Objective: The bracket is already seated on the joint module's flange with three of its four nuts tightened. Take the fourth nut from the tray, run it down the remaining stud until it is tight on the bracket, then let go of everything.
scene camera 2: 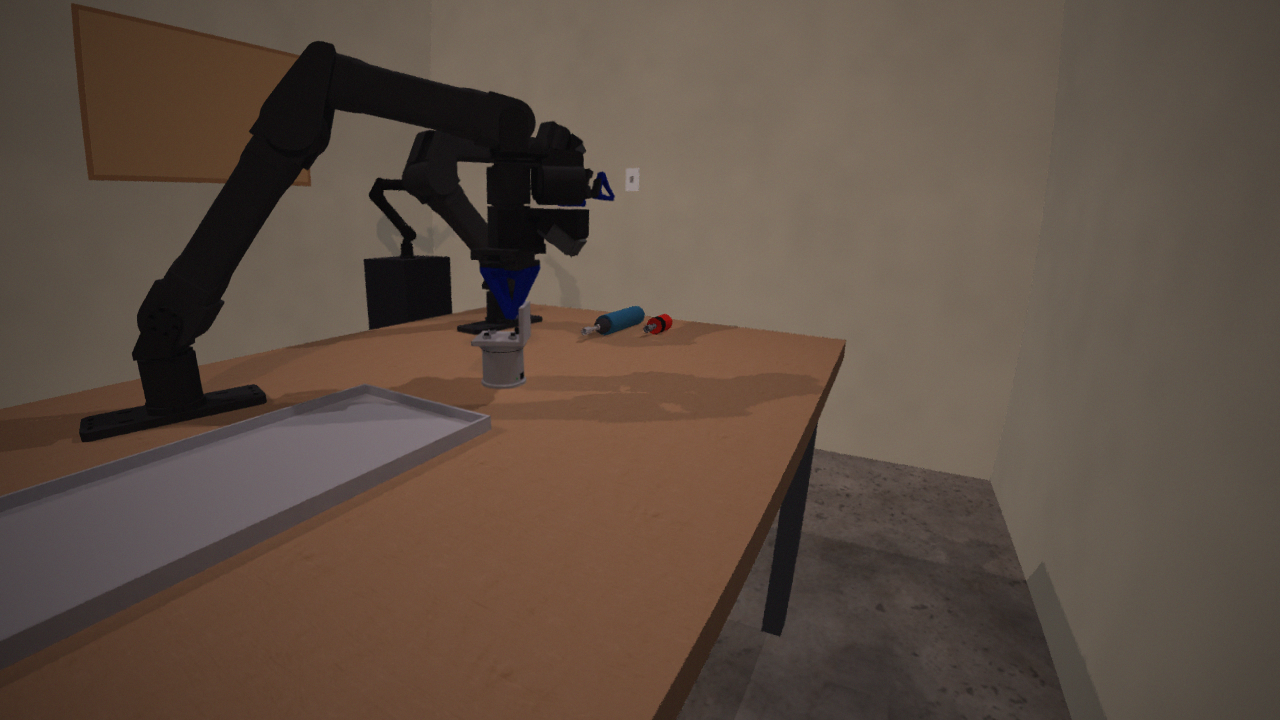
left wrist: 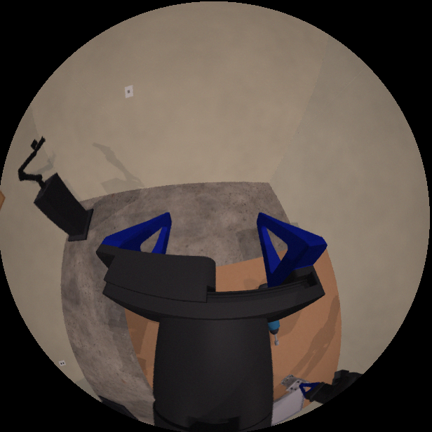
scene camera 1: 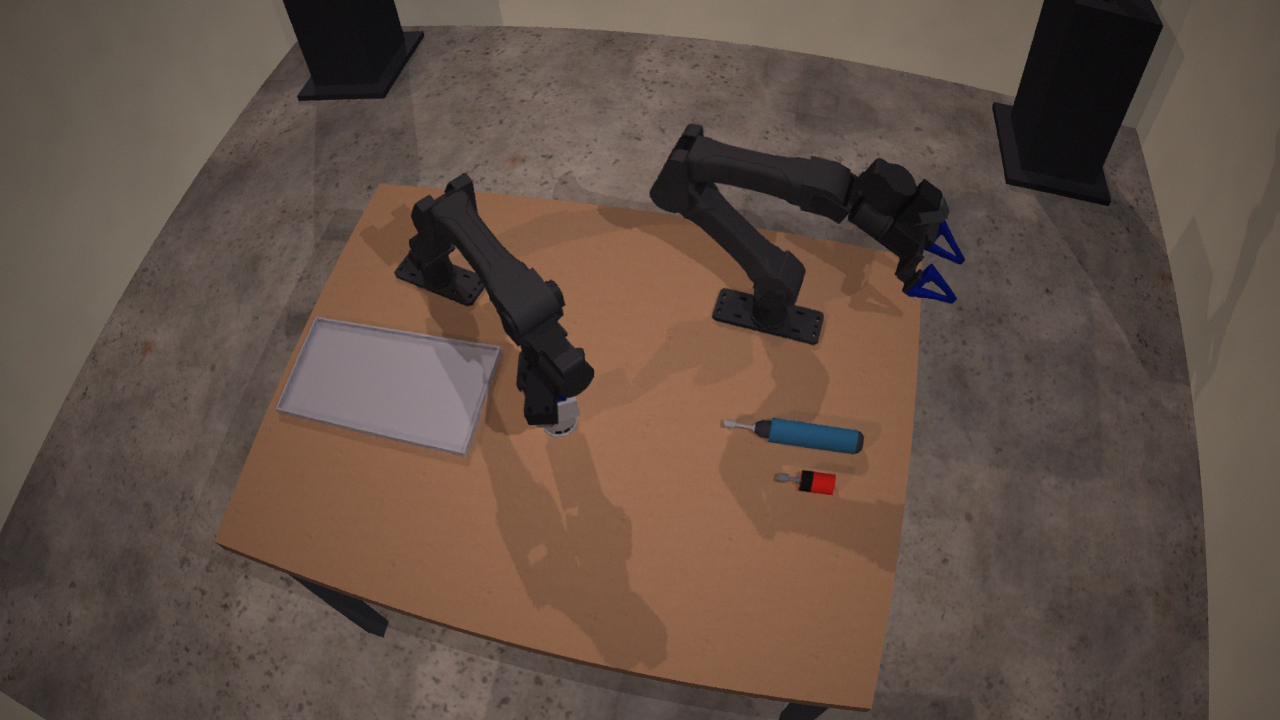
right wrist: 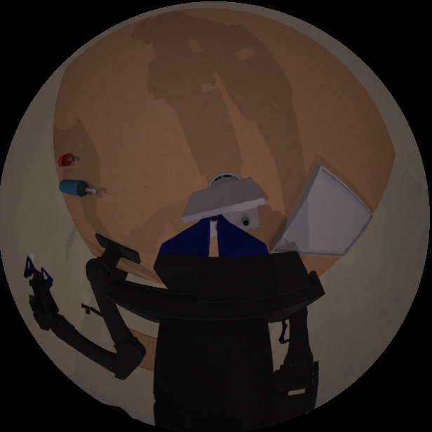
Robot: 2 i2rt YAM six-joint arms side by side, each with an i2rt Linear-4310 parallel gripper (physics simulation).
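Pixels of known places: left gripper, fingertip midpoint: (scene camera 2: 599, 201) (scene camera 1: 958, 281); right gripper, fingertip midpoint: (scene camera 2: 512, 318) (scene camera 1: 562, 398); left arm's base at its link origin: (scene camera 2: 501, 325) (scene camera 1: 768, 317); right arm's base at its link origin: (scene camera 2: 178, 413) (scene camera 1: 440, 278).
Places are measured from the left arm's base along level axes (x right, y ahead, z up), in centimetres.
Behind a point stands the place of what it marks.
Observation:
The joint module (scene camera 1: 562, 428) @(x 27.2, y 33.1, z 2.5 cm) (scene camera 2: 503, 367) @(x 30.9, y 32.9, z 2.9 cm) stands upright on the table with the pale bracket (scene camera 1: 566, 412) @(x 25.8, y 32.8, z 8.3 cm) (scene camera 2: 524, 323) @(x 28.9, y 35.0, z 8.9 cm) (right wrist: 225, 198) on top. My right gripper (scene camera 2: 511, 313) @(x 27.1, y 30.9, z 8.9 cm) (right wrist: 213, 217) points down behind the bracket's upright plate. It is shut on a small dark nut (right wrist: 214, 218) at its fingertips, low over the bracket's base; whether the nut touches a stud is hidden. Another dark fastener (right wrist: 245, 221) shows on the base; the upright plate hides others. My left gripper (scene camera 1: 957, 281) @(x -30.9, y 3.5, z 27.9 cm) (left wrist: 213, 216) is open and empty, raised beyond the table's right edge. The tray (scene camera 1: 384, 385) @(x 63.6, y 34.2, z 0.4 cm) (scene camera 2: 250, 465) @(x 63.4, y 31.9, z 0.4 cm) (right wrist: 325, 220) shows no nut.
A blue-handled tool (scene camera 1: 814, 436) @(x -13.5, y 23.5, z 3.9 cm) (scene camera 2: 622, 319) @(x -10.3, y 24.8, z 2.8 cm) (right wrist: 73, 188) and a short red-handled tool (scene camera 1: 819, 482) @(x -16.3, y 31.1, z 3.3 cm) (scene camera 2: 660, 323) @(x -13.4, y 32.1, z 2.4 cm) (right wrist: 65, 160) lie on the right part of the table in scene camera 1. Dark pedestals (scene camera 1: 349, 44) (scene camera 1: 1078, 98) stand on the floor behind.

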